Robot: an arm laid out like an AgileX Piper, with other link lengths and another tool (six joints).
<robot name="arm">
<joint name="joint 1" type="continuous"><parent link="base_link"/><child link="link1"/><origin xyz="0 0 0.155" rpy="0 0 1.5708"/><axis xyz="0 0 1"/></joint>
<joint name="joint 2" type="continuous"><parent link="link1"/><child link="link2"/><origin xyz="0 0 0" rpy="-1.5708 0 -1.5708"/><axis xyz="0 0 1"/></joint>
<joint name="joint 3" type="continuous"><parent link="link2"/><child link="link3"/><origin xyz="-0.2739 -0.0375 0" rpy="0 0 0"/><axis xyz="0 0 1"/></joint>
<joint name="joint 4" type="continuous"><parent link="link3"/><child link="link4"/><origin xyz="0.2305 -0.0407 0" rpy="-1.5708 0 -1.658"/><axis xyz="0 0 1"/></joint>
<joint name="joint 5" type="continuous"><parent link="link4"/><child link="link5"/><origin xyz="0 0 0" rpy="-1.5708 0 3.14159"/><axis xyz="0 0 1"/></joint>
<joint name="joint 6" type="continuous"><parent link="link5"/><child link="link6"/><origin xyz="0 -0.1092 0" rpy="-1.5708 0 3.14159"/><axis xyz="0 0 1"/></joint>
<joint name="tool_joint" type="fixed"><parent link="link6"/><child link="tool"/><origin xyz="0.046 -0.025 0.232" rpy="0 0.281 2.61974"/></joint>
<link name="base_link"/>
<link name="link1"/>
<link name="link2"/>
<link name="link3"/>
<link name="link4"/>
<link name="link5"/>
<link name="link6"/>
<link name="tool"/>
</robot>
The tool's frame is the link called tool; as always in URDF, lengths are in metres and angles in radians. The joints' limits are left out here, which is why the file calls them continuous.
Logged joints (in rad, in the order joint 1, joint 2, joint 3, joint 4, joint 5, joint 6), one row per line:
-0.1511, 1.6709, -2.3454, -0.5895, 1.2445, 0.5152
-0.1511, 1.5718, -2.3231, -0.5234, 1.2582, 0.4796
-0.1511, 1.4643, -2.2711, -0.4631, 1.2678, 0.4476
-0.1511, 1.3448, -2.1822, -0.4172, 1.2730, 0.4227
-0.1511, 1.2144, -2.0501, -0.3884, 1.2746, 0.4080
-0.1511, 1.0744, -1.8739, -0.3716, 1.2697, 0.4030
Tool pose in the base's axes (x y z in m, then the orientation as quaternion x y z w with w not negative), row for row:
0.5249, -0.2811, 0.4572, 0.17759, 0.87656, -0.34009, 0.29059
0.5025, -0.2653, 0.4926, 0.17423, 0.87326, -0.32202, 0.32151
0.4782, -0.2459, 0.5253, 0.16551, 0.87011, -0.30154, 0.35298
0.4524, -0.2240, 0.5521, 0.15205, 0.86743, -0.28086, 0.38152
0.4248, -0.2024, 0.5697, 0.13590, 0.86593, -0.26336, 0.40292
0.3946, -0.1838, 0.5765, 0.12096, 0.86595, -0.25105, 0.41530
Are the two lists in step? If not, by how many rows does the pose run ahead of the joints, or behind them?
The pose runs 2 rows behind the joints: the pose in row i belongs to the joints in row i - 2.
